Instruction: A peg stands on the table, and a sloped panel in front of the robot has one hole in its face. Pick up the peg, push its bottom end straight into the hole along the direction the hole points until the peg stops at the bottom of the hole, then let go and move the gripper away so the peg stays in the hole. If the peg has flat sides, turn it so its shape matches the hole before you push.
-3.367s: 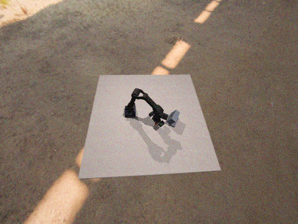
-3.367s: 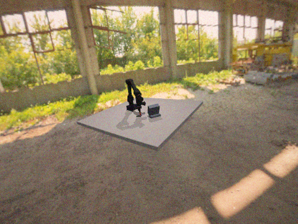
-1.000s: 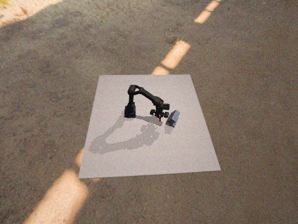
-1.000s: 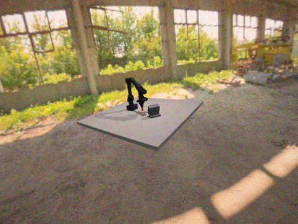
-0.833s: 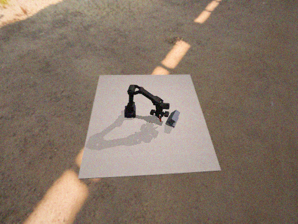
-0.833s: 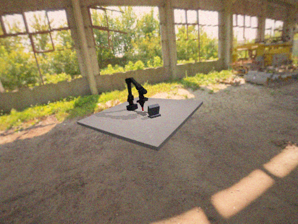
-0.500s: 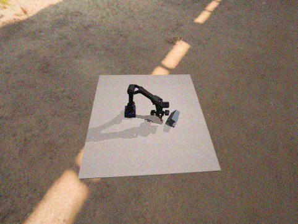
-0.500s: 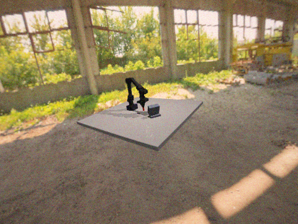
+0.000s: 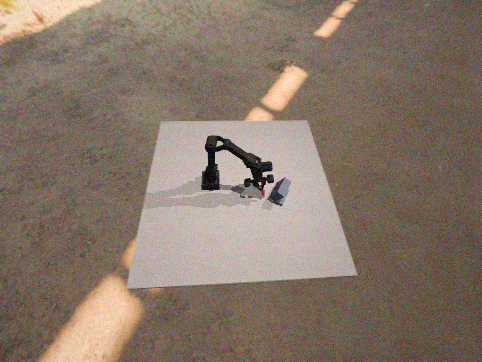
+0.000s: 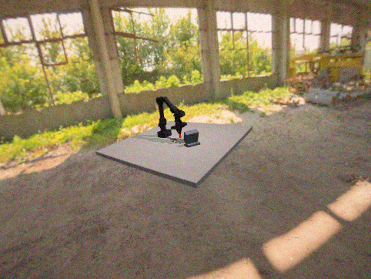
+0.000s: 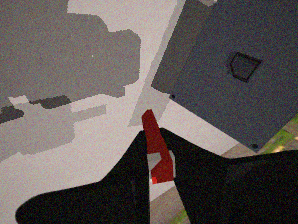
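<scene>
The sloped panel lies 13 cm ahead of my gripper tip, 2 cm to the left of it and 1 cm below it. From my gripper tip the other things lie so: red peg (1 cm behind, 2 cm above).
</scene>
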